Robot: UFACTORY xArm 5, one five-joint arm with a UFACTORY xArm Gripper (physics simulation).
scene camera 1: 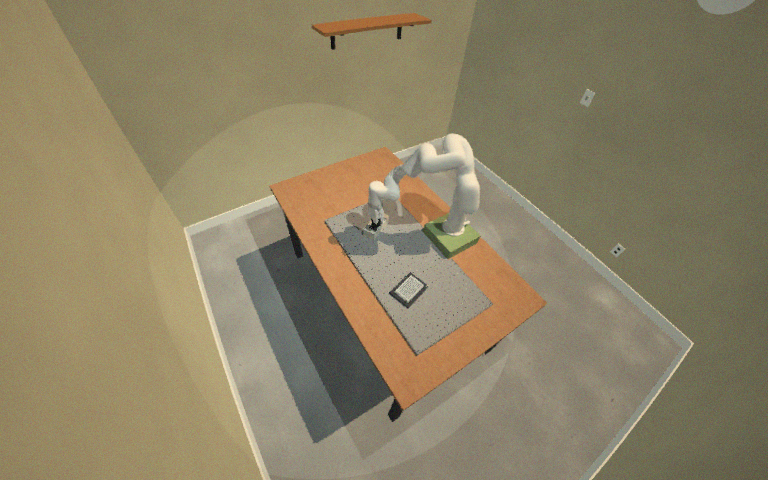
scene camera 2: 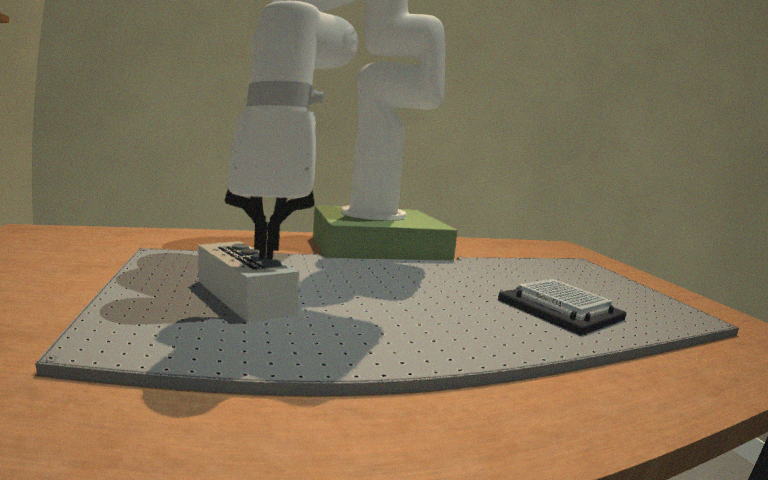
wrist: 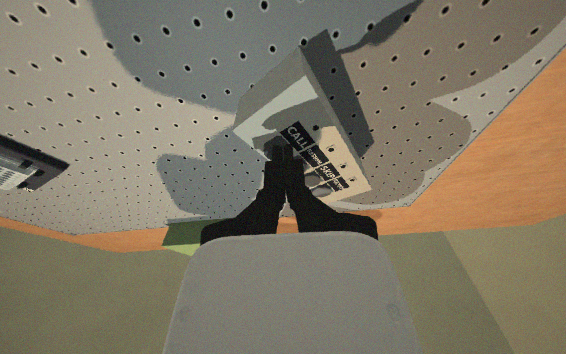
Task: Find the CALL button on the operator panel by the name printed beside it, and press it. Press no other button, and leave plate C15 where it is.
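Places are measured from the arm's base along level axes (x ahead, y left, z up), in metres.
Pixels of known places: gripper, between the fingertips: (scene camera 1: 374,226) (scene camera 2: 266,256) (wrist: 284,156); arm's base, origin of its link: (scene camera 1: 453,227) (scene camera 2: 373,214).
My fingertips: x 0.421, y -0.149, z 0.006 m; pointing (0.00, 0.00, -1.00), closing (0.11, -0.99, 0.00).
Ahead of a thing's pixels: the offset from my fingertips to its top centre. "*": to the spot under its first point. Level surfaces: height alone.
The operator panel @(dz -0.006, dx -0.025, dy -0.035 m) (scene camera 1: 369,231) (scene camera 2: 270,295) (wrist: 350,170) is a pale box with a row of round buttons and black name labels. The CALL label @(* dz -0.009, dx +0.015, dy -0.010 m) (wrist: 296,136) is at the panel's near end in scene camera 2. The CALL button @(dz -0.006, dx +0.000, dy +0.006 m) (scene camera 2: 272,263) (wrist: 270,144) beside it is dark and partly hidden by the fingertips. My gripper (scene camera 1: 374,224) (scene camera 2: 266,255) (wrist: 284,156) is shut and empty, pointing down with its tips at the CALL button; contact looks likely, but how far the button is down cannot be told. Plate C15 @(dz -0.035, dx -0.033, dy +0.400 m) (scene camera 1: 409,288) (scene camera 2: 564,295) (wrist: 11,176) lies in a black holder, away from the gripper.
The other buttons @(dz -0.006, dx -0.072, dy -0.048 m) (wrist: 320,191) sit in line beyond CALL, close to the fingers. The panel and holder stand on a grey perforated board @(dz -0.061 m) (scene camera 1: 447,305) (scene camera 2: 430,345) on the wooden table @(dz -0.074 m) (scene camera 1: 317,260). The arm's green base block (scene camera 1: 451,240) (scene camera 2: 385,243) is behind.
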